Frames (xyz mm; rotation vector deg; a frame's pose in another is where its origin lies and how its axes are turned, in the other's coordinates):
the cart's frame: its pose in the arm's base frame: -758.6 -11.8 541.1 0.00 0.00 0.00
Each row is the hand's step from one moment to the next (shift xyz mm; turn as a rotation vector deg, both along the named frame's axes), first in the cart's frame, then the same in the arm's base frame.
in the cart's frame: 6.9 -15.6 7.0 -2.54 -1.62 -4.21
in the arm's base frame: 6.9 -15.6 7.0 -2.54 -1.62 -4.21
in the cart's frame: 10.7 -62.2 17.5 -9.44 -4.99 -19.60
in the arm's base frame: 10.7 -62.2 17.5 -9.44 -4.99 -19.60
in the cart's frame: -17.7 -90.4 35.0 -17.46 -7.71 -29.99
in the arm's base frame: -17.7 -90.4 35.0 -17.46 -7.71 -29.99
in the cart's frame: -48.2 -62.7 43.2 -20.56 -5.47 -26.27
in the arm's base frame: -48.2 -62.7 43.2 -20.56 -5.47 -26.27
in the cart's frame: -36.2 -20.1 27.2 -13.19 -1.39 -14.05
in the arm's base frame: -36.2 -20.1 27.2 -13.19 -1.39 -14.05
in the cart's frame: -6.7 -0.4 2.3 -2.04 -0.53 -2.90
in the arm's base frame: -6.7 -0.4 2.3 -2.04 -0.53 -2.90
